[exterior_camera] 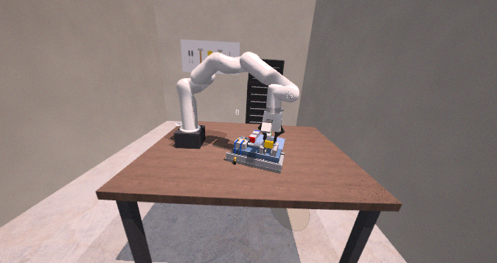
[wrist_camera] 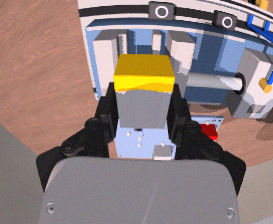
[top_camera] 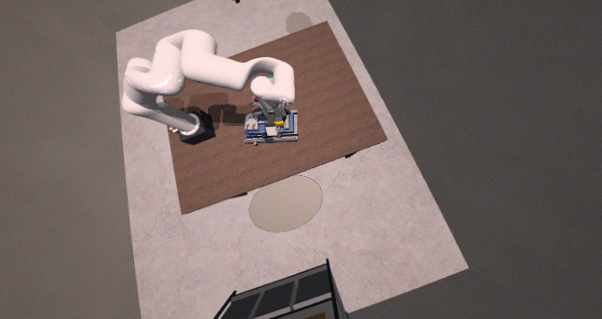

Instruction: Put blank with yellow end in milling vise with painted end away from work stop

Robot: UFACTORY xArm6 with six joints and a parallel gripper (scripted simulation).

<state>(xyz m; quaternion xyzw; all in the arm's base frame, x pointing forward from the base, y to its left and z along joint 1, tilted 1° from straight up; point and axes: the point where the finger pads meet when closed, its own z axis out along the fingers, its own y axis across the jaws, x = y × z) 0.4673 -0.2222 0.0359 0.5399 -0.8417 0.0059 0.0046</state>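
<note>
Now: hand 2 cm above the yellow-ended blank. The rest, counted from my hand: dark rod (3 cm ahead, 5 cm to the left, 5 cm below); vise (6 cm behind, 3 cm to the left, 10 cm below); red-ended blank (5 cm behind, 24 cm to the left, 11 cm below).
</note>
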